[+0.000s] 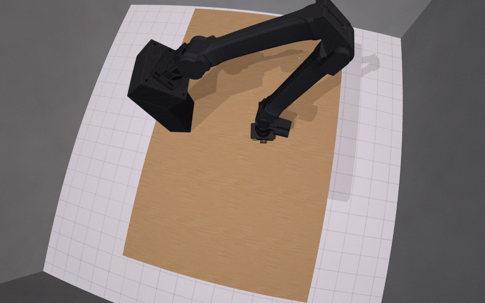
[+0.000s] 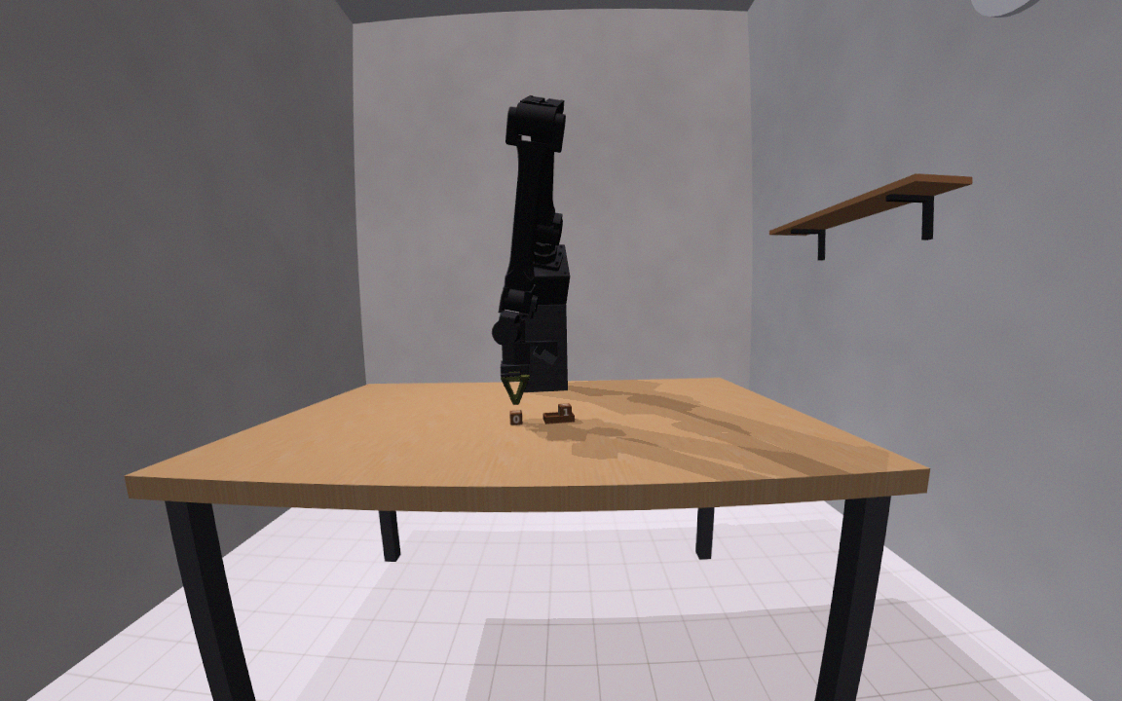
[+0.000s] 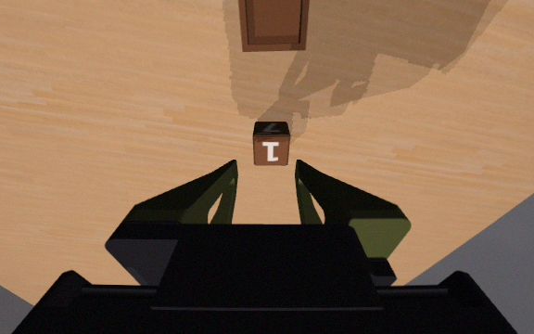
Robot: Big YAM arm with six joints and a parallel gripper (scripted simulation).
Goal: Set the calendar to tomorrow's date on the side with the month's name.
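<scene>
Right now the cube is 5 cm below my hand. From my hand the other things lie so: brown calendar tray (5 cm behind, 10 cm to the left, 5 cm below).
</scene>
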